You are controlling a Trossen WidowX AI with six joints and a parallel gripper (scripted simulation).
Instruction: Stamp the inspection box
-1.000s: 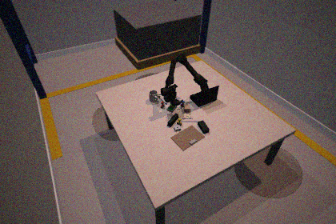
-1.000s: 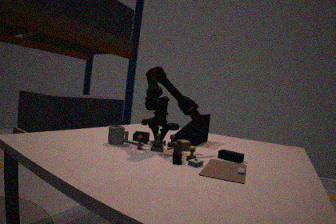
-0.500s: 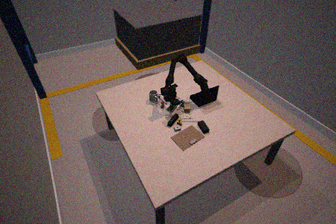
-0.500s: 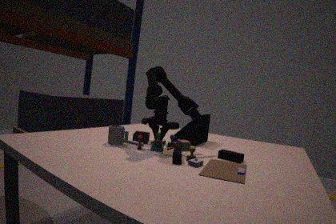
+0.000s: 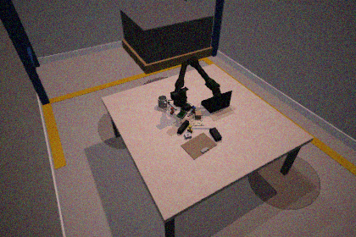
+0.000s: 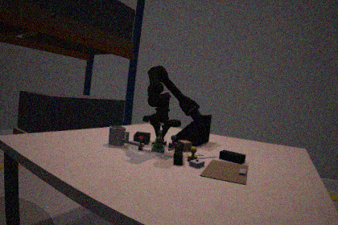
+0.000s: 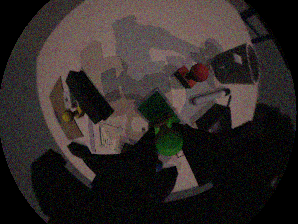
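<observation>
Now: the green-topped box 5 cm below my gripper tip. Also, from my gripper tip: green-knobbed stamp right at my gripper tip; then long dark block 9 cm ahead, 14 cm to the left, 4 cm below; then red-topped stamp 6 cm ahead, 7 cm to the right, 4 cm below.
</observation>
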